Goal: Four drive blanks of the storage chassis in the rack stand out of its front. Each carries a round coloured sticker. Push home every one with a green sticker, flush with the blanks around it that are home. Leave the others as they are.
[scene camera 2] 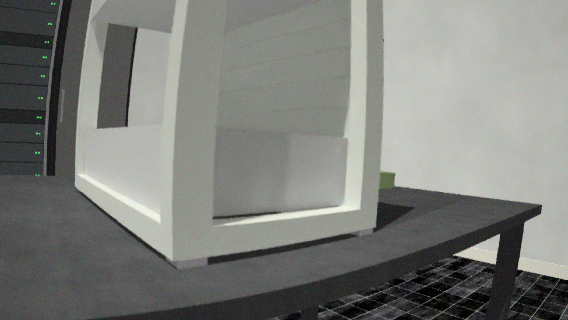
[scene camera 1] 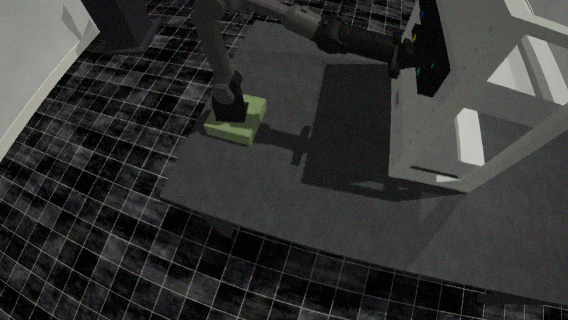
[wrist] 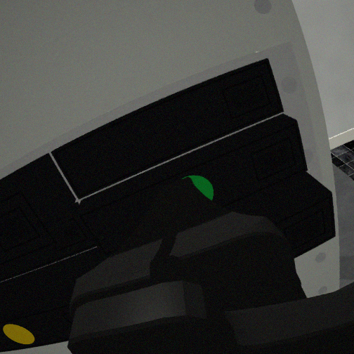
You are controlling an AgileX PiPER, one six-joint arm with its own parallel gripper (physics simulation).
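My gripper [scene camera 1: 432, 62], pale rack [scene camera 1: 501, 65]. Pale rack again [scene camera 2: 263, 113]. My gripper again [wrist: 182, 199].
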